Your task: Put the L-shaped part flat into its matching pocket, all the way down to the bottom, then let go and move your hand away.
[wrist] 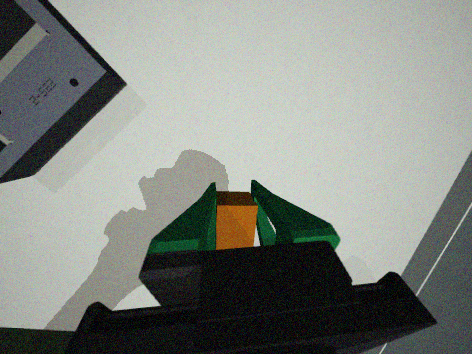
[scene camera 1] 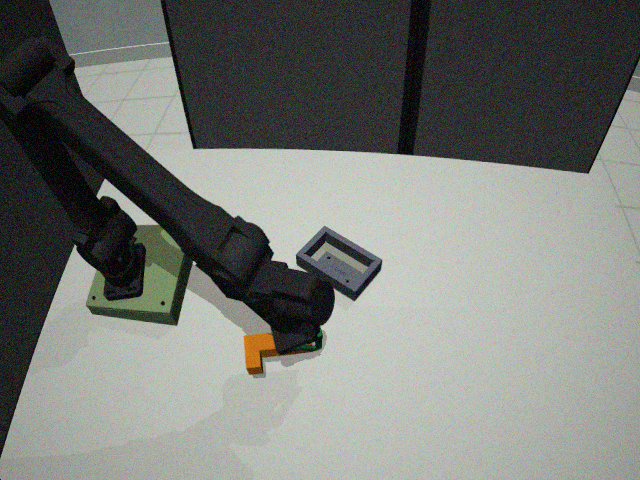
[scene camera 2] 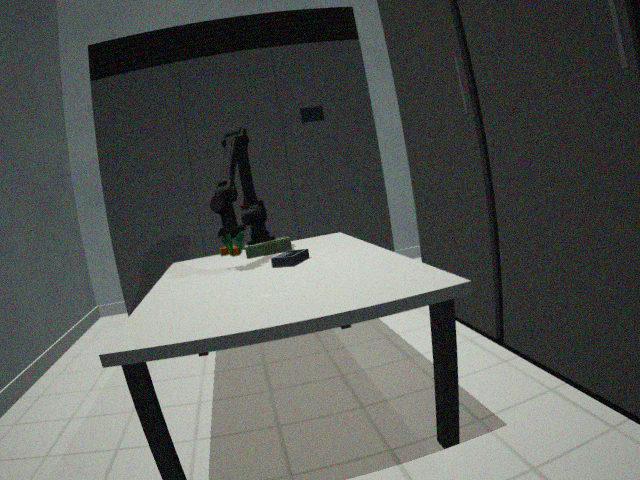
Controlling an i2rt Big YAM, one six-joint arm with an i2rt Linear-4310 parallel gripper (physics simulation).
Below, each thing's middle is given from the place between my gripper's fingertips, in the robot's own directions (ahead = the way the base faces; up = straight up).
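Labels:
There is the orange L-shaped part [scene camera 1: 257, 346], which sits 6 cm behind my hand, and it is also 2 cm to the right of my hand and 1 cm above it.

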